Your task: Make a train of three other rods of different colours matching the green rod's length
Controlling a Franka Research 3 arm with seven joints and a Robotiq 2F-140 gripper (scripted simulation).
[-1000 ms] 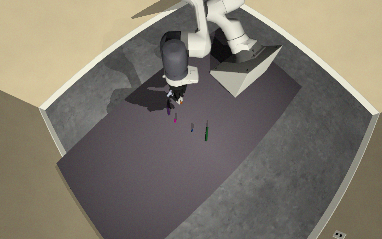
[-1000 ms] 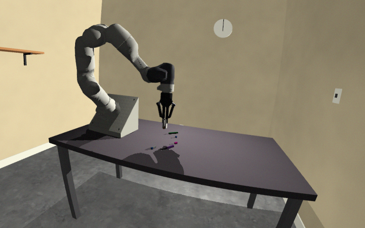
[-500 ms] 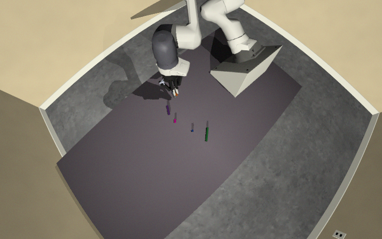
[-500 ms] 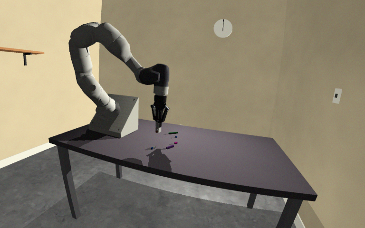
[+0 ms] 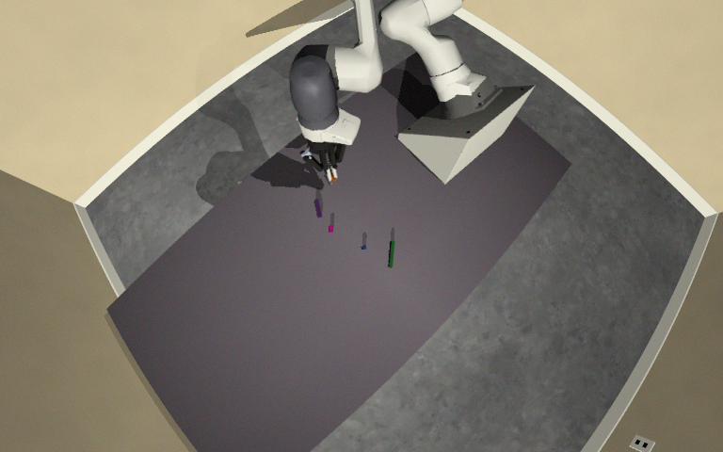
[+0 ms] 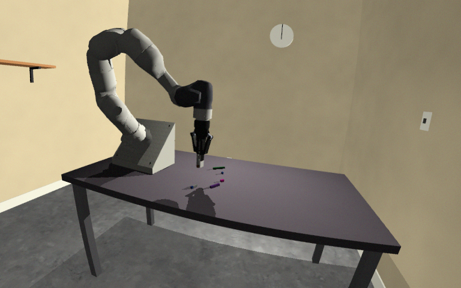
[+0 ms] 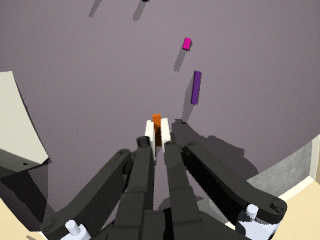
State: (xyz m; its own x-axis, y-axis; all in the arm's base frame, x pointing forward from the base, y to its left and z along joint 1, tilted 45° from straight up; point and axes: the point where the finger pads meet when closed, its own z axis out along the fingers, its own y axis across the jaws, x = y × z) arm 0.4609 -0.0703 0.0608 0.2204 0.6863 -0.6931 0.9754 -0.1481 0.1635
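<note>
My gripper is now 1 cm past the grey rod, 3 cm to the left of it and 13 cm above it. From my hand the other things lie so: purple rod 8 cm ahead, 2 cm to the left, 13 cm below; magenta rod 9 cm ahead, 10 cm to the left, 13 cm below; orange rod 3 cm below.
</note>
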